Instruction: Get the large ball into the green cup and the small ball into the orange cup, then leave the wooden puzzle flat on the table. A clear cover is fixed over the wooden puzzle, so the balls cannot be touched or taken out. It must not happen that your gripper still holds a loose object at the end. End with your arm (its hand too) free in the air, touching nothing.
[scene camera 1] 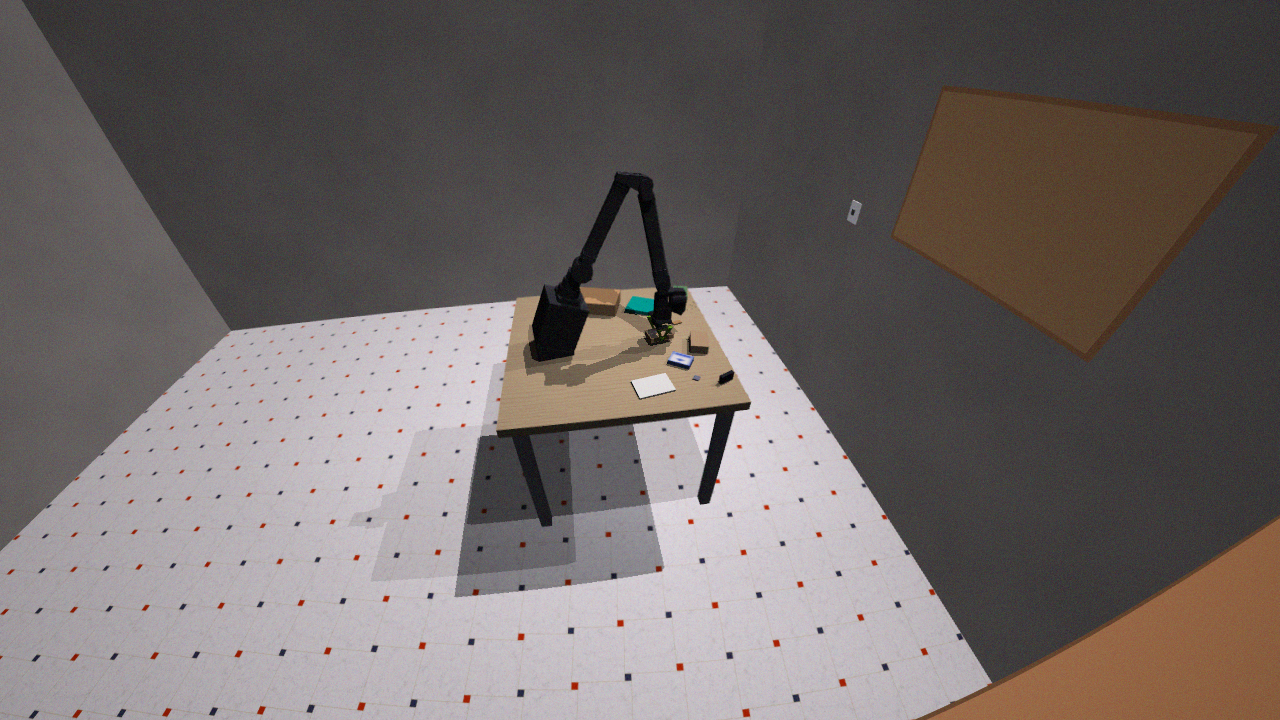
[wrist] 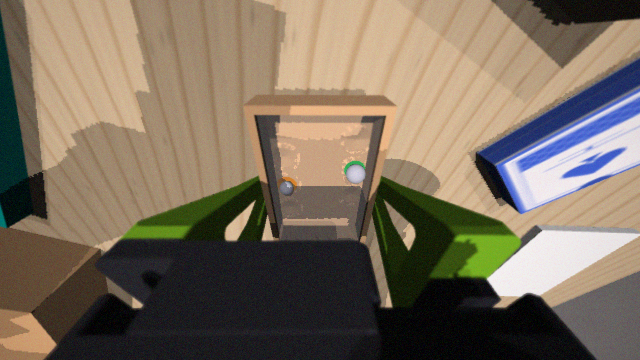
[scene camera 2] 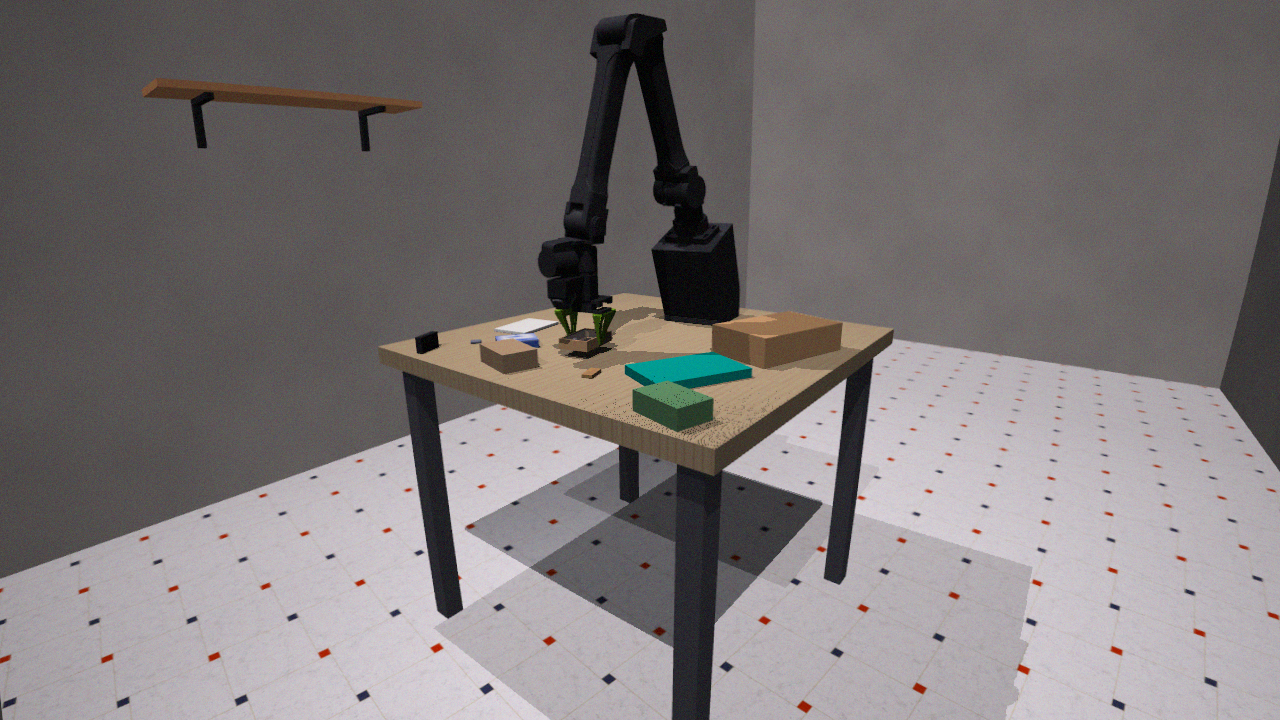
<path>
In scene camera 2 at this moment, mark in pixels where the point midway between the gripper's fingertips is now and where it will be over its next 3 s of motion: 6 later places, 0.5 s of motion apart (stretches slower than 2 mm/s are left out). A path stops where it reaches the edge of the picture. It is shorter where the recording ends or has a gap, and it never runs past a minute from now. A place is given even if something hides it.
My gripper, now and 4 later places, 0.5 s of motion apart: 586, 342; 586, 348; 586, 349; 587, 334; 585, 318
</path>
